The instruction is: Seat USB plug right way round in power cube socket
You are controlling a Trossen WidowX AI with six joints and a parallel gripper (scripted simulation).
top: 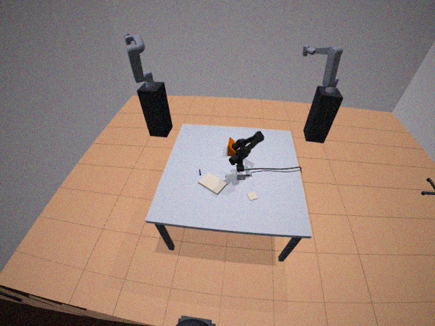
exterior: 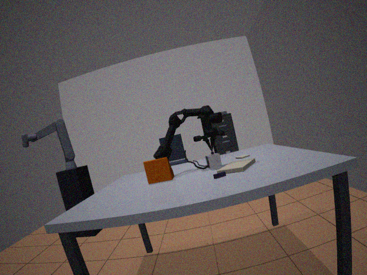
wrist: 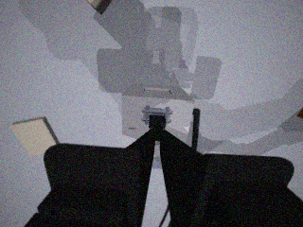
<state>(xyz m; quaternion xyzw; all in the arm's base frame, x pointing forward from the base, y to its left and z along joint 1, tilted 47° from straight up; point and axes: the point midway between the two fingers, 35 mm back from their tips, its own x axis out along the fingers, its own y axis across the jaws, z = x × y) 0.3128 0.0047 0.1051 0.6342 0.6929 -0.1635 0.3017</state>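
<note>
Now: gripper tip 2 cm above the dark USB plug. Also, from my gripper tip: tan board (22 cm to the right, 12 cm ahead, 10 cm below); then purple piece (36 cm to the right, 10 cm below, 1 cm ahead); then tan pad (20 cm ahead, 14 cm to the left, 10 cm below).
</note>
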